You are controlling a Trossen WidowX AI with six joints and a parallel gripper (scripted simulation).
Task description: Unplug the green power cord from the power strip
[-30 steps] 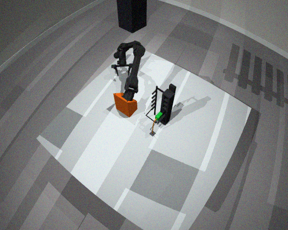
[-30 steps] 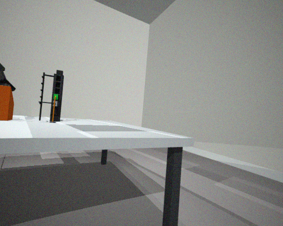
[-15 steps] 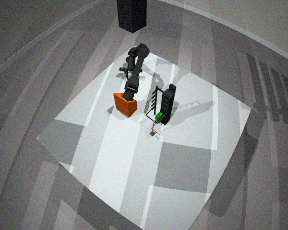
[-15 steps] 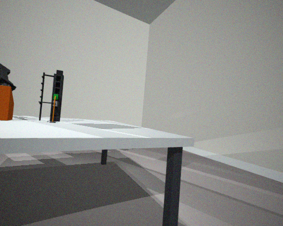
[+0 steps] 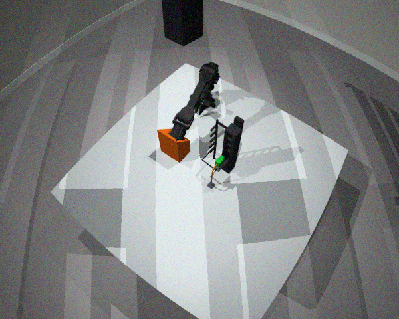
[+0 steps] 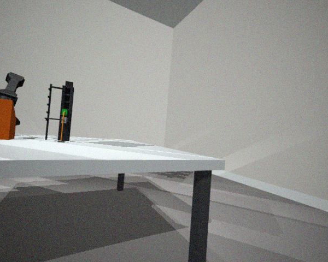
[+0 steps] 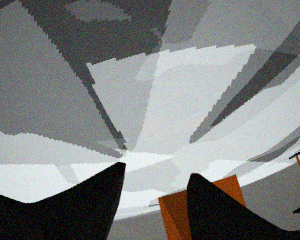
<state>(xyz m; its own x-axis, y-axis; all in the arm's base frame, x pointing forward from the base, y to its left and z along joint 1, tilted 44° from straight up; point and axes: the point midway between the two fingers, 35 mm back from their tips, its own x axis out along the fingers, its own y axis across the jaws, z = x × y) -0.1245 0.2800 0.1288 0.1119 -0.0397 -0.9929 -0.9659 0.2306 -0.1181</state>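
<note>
Now: gripper tip 360 mm short of the green plug, 210 mm to the left of it and 160 mm below it.
</note>
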